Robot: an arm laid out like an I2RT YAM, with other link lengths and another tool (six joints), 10 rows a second.
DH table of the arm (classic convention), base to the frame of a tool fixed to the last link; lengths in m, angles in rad. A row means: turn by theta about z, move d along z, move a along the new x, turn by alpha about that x. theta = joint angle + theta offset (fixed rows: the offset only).
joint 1: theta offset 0  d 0.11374  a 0.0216  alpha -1.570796
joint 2: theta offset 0  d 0  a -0.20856  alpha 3.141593
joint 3: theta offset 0.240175  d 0  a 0.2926  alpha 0
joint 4: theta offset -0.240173  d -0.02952  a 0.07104  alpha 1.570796
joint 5: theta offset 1.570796  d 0.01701  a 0  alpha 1.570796
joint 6: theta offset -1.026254  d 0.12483  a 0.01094  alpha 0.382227
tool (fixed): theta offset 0  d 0.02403  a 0  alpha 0
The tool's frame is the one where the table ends.
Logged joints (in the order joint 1, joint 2, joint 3, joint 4, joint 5, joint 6), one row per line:
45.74 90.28 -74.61 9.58 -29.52 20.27
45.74 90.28 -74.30 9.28 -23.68 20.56
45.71 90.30 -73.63 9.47 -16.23 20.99
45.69 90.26 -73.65 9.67 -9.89 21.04
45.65 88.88 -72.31 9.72 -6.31 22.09
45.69 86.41 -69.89 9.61 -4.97 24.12
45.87 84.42 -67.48 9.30 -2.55 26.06
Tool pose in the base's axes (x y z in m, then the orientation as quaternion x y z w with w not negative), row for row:
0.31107 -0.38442 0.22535 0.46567 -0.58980 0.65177 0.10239
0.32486 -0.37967 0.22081 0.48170 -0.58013 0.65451 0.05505
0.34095 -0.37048 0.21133 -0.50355 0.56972 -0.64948 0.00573
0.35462 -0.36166 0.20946 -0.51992 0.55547 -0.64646 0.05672
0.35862 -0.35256 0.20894 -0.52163 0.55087 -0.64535 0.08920
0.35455 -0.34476 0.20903 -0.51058 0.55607 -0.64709 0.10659
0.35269 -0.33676 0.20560 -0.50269 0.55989 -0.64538 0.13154
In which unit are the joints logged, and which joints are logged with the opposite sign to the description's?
The joints are logged in degrees. Opposite sign: joint 1, joint 3, joint 4, joint 5.
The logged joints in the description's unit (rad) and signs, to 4 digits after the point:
-0.7983 1.5757 1.3022 -0.1672 0.5152 0.3538
-0.7983 1.5757 1.2968 -0.1620 0.4133 0.3588
-0.7978 1.5760 1.2851 -0.1653 0.2833 0.3663
-0.7974 1.5753 1.2854 -0.1688 0.1726 0.3672
-0.7967 1.5512 1.2620 -0.1696 0.1101 0.3855
-0.7974 1.5081 1.2198 -0.1677 0.0867 0.4210
-0.8006 1.4734 1.1777 -0.1623 0.0445 0.4548

